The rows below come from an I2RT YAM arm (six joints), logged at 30 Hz.
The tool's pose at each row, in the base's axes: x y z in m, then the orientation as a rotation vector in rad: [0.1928 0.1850 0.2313 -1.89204 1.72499 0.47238]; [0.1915 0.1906 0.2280 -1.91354 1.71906 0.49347]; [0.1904 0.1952 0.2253 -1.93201 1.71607 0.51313]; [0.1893 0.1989 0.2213 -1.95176 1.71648 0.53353]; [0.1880 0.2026 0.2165 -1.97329 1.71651 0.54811]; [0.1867 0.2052 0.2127 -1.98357 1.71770 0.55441]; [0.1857 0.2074 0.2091 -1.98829 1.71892 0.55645]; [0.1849 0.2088 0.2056 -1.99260 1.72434 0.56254]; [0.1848 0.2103 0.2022 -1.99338 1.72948 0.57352]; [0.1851 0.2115 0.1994 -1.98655 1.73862 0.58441]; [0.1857 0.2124 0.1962 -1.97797 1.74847 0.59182]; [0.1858 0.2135 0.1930 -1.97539 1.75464 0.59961]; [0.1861 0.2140 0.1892 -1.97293 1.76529 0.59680]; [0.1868 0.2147 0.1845 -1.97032 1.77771 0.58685]
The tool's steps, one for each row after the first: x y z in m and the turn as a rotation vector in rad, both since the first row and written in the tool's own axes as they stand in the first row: [-0.0027 0.0015 0.0058 -0.02406 -0.00095 -0.00678]; [-0.0050 0.0028 0.0106 -0.04620 -0.00106 -0.01087]; [-0.0057 0.0044 0.0159 -0.07043 0.00123 -0.01310]; [-0.0061 0.0062 0.0218 -0.09227 0.00676 -0.01741]; [-0.0061 0.0079 0.0263 -0.10259 0.01035 -0.01888]; [-0.0059 0.0094 0.0304 -0.10699 0.01270 -0.01932]; [-0.0050 0.0106 0.0339 -0.11451 0.01553 -0.01617]; [-0.0043 0.0112 0.0375 -0.12264 0.01443 -0.01086]; [-0.0035 0.0112 0.0405 -0.12702 0.01155 -0.00050]; [-0.0023 0.0111 0.0436 -0.12851 0.00952 0.01012]; [-0.0013 0.0114 0.0469 -0.13302 0.00855 0.01649]; [0.0005 0.0116 0.0502 -0.13249 0.01418 0.02312]; [0.0028 0.0116 0.0545 -0.12817 0.02346 0.02927]
